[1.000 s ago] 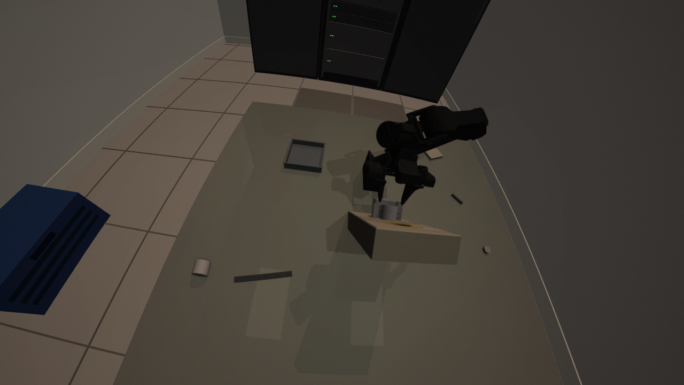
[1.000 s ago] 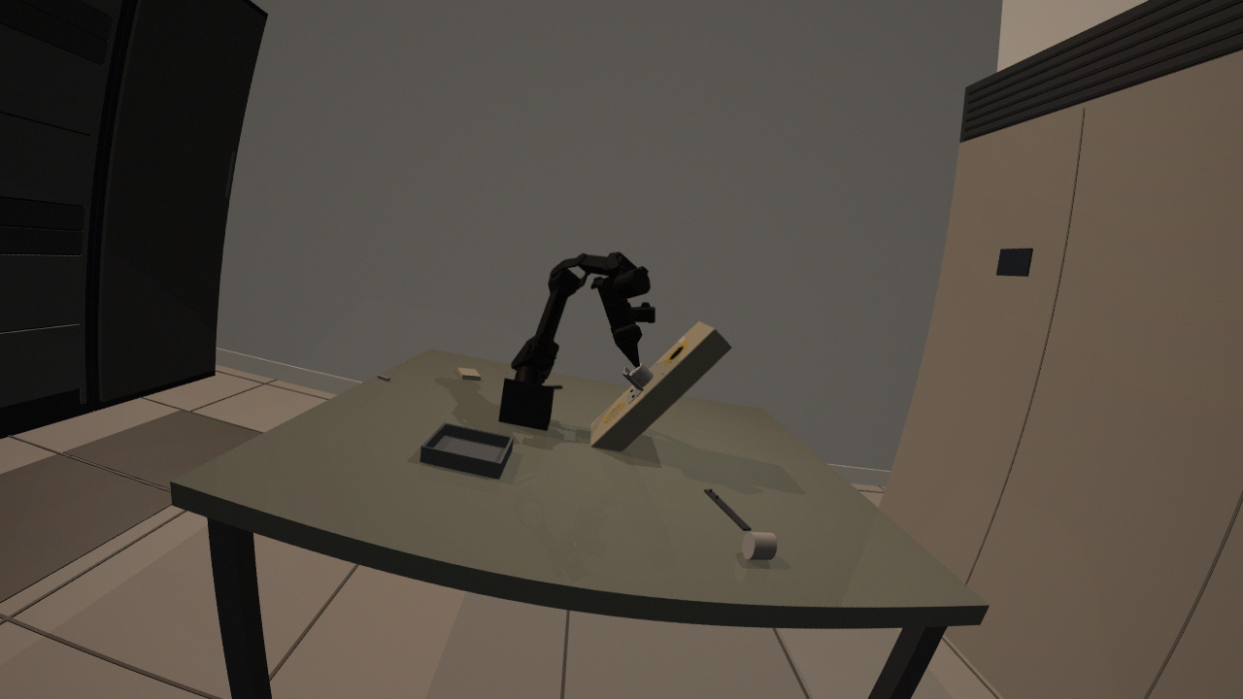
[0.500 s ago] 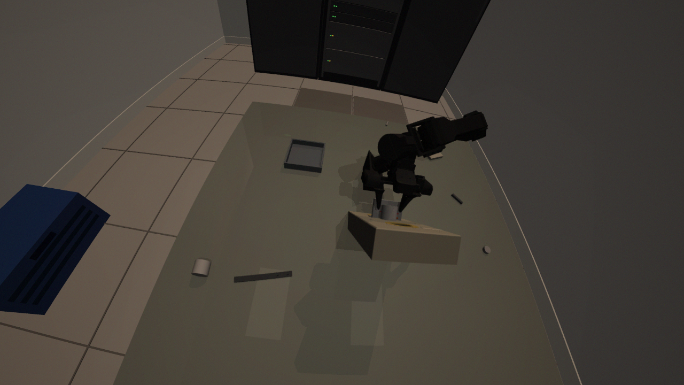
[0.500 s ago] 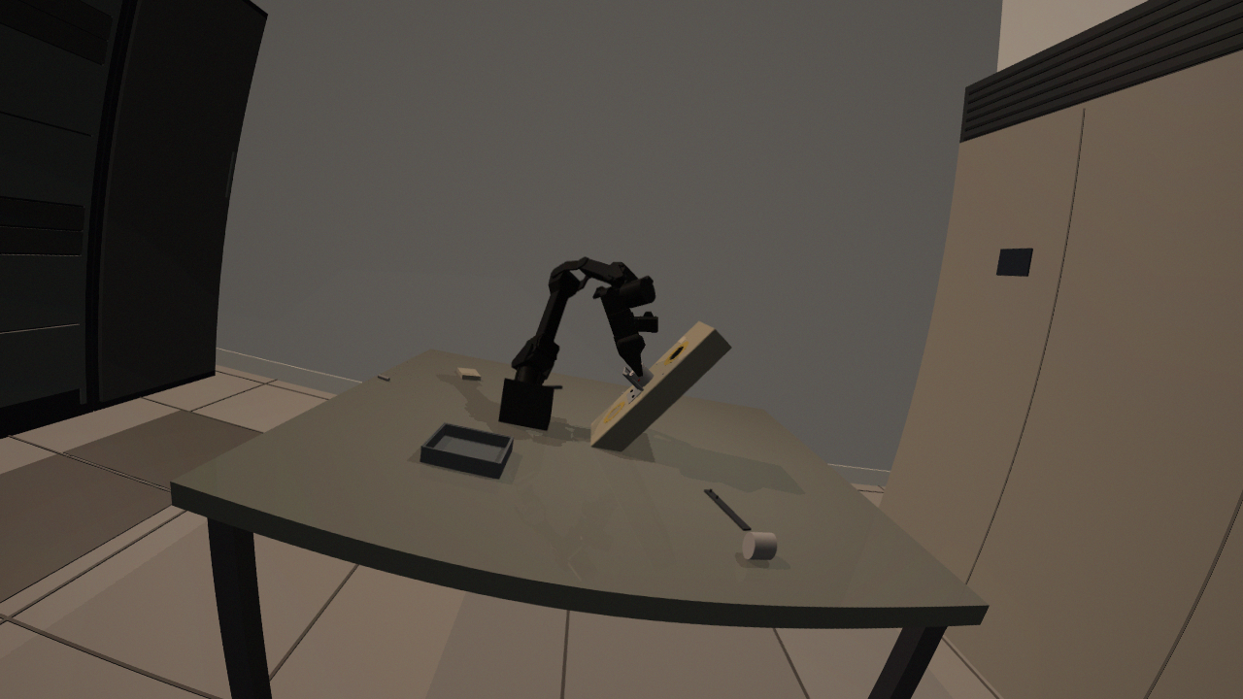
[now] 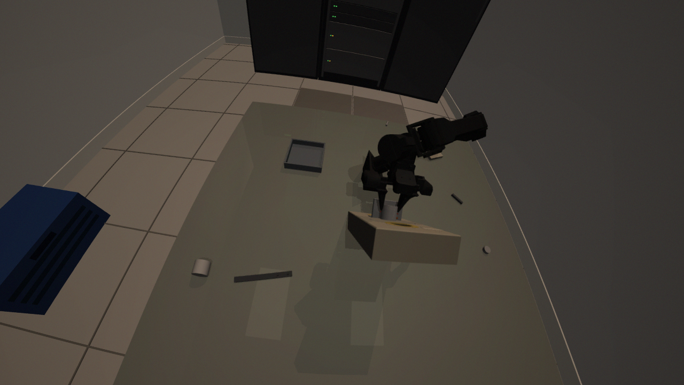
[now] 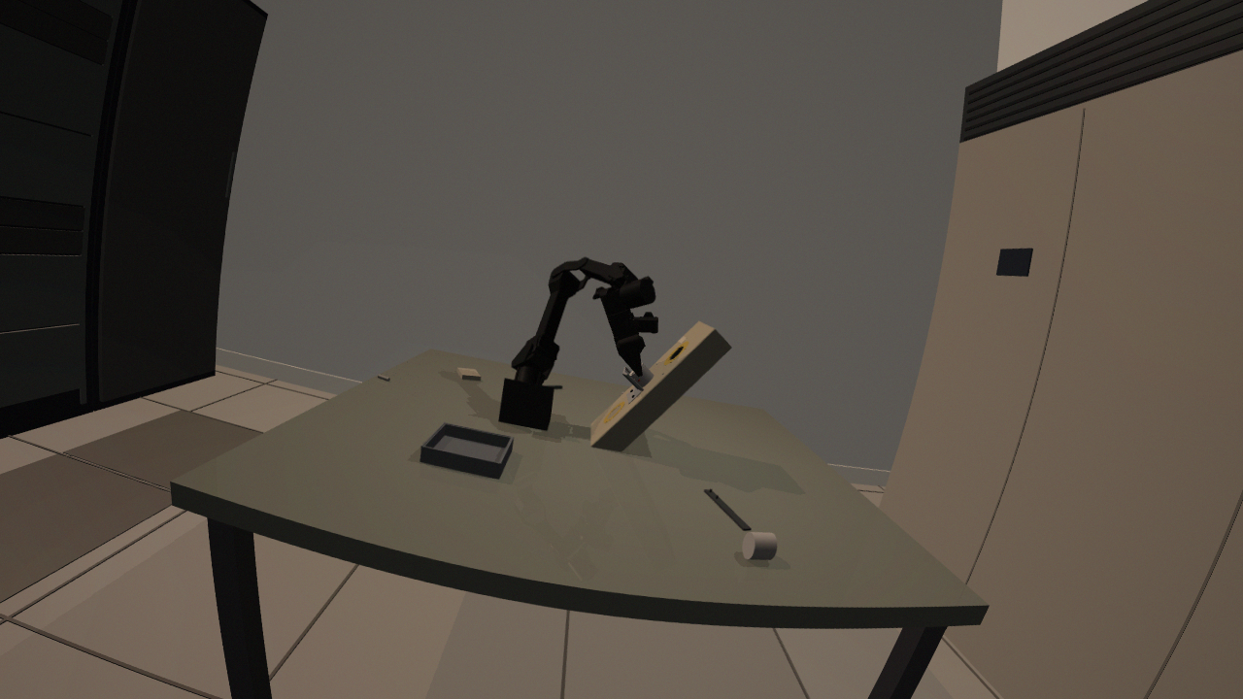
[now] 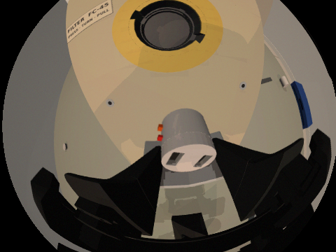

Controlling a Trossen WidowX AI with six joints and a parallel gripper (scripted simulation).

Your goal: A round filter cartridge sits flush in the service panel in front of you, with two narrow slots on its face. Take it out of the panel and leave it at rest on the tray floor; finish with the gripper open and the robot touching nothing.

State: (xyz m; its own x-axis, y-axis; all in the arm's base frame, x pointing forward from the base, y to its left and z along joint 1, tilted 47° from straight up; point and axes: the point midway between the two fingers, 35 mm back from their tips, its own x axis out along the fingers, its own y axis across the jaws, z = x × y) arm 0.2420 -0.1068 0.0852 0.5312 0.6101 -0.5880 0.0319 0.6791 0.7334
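Now: the grey ledge 1 cm behind my gripper tip and 3 cm below it. Also, from my gripper tip: dark grey tray (34 cm behind, 27 cm to the right, 16 cm below); round filter cartridge (right at my gripper tip); tan service panel (4 cm ahead, 2 cm below).
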